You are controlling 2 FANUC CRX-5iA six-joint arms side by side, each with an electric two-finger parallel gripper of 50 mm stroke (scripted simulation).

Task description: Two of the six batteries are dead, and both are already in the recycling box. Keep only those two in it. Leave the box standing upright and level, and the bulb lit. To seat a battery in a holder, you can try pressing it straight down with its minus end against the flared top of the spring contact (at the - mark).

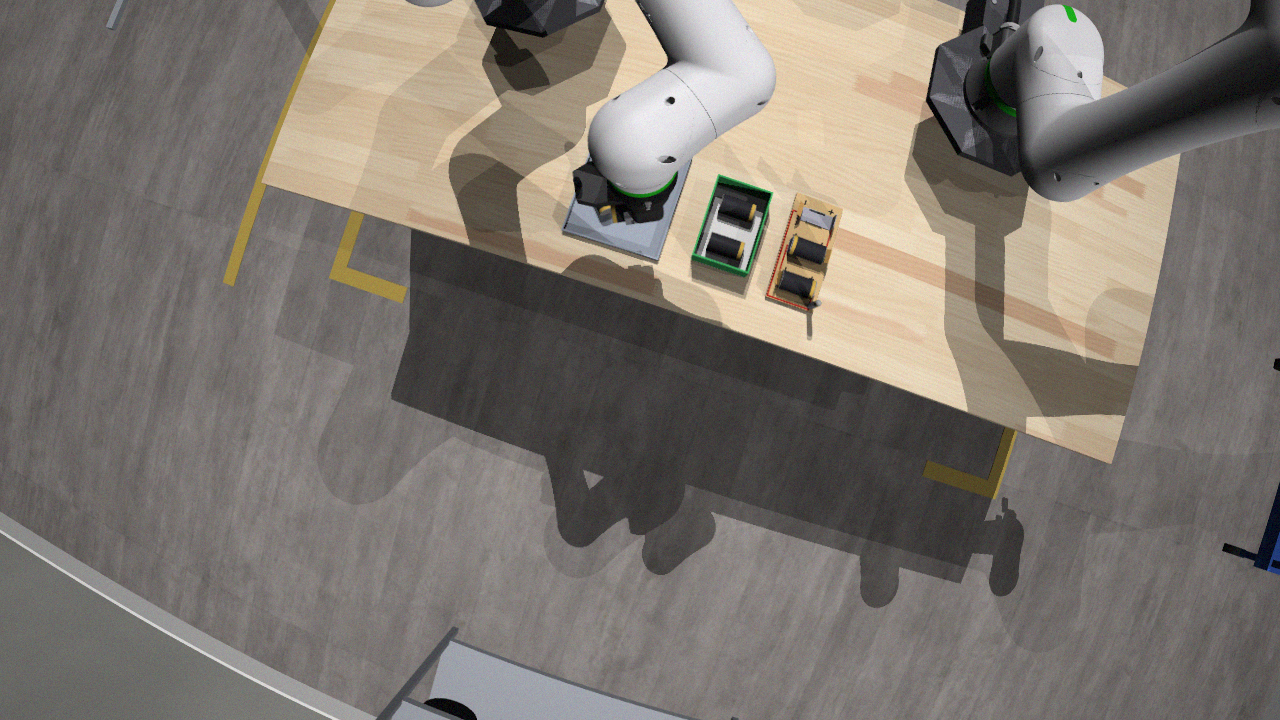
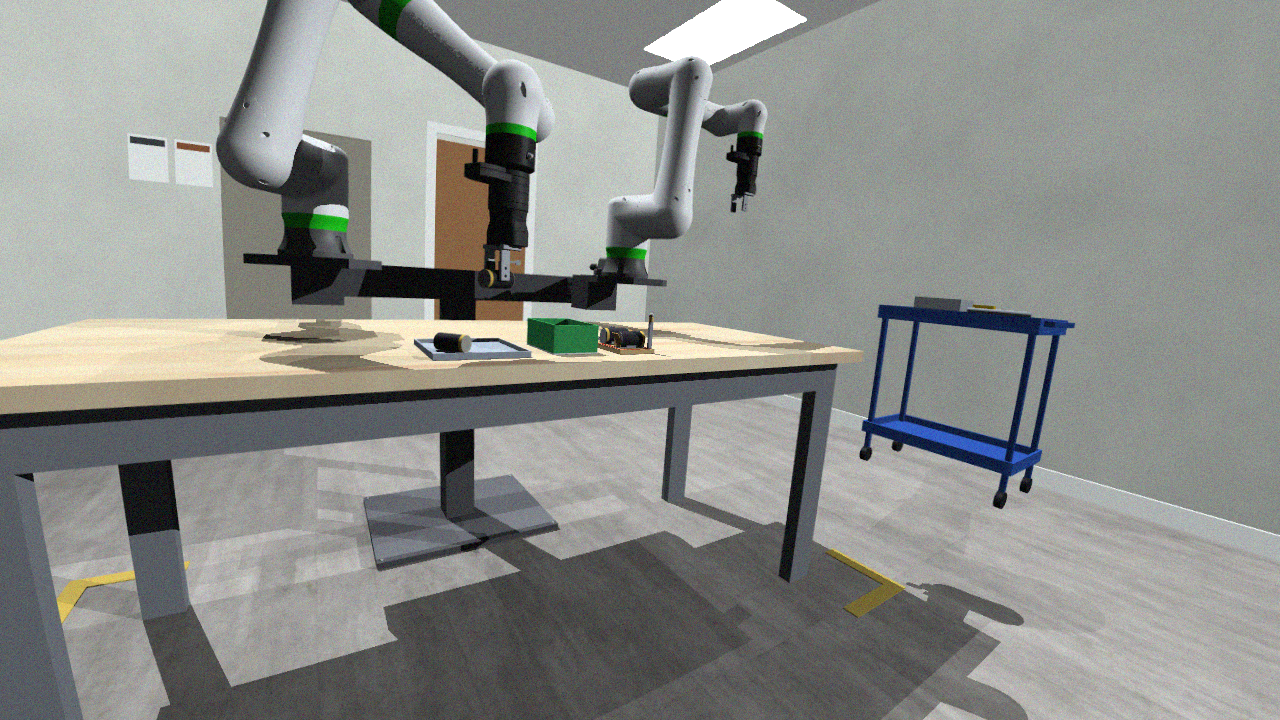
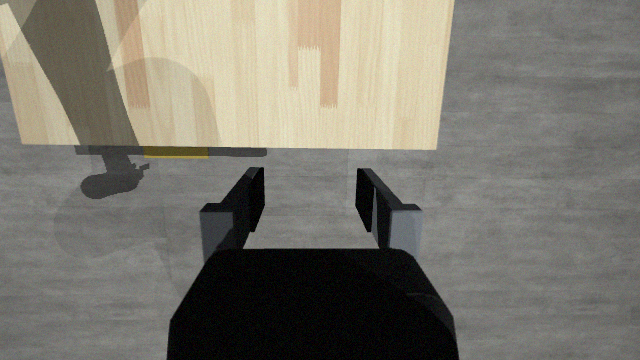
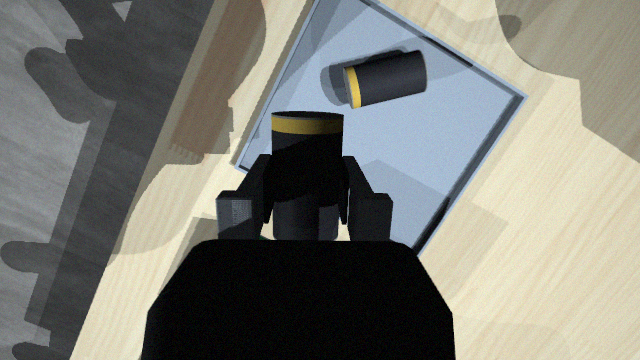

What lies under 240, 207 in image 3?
My left gripper.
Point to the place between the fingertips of my right gripper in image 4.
At 306, 176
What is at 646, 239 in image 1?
A grey tray.
